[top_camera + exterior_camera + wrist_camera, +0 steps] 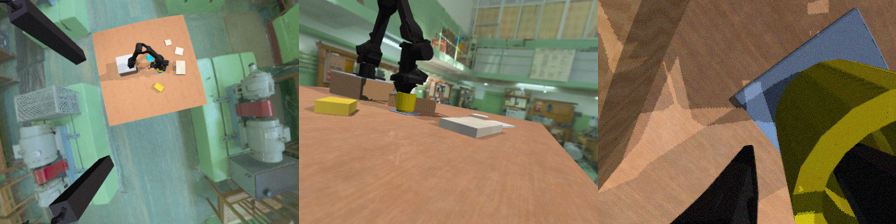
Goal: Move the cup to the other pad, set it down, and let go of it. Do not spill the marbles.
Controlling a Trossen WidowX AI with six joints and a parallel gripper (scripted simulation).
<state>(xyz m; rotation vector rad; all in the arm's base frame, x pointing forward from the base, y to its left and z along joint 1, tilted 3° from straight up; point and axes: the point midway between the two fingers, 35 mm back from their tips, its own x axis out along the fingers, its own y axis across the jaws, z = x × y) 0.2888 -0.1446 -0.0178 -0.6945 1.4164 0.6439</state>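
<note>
The cyan pad is 190 mm to the left of my gripper tip, 40 mm below it and 20 mm behind it. Round my gripper tip: long wooden bar 90 mm to the left, 20 mm below; then yellow cup 20 mm to the right, 20 mm ahead.
</note>
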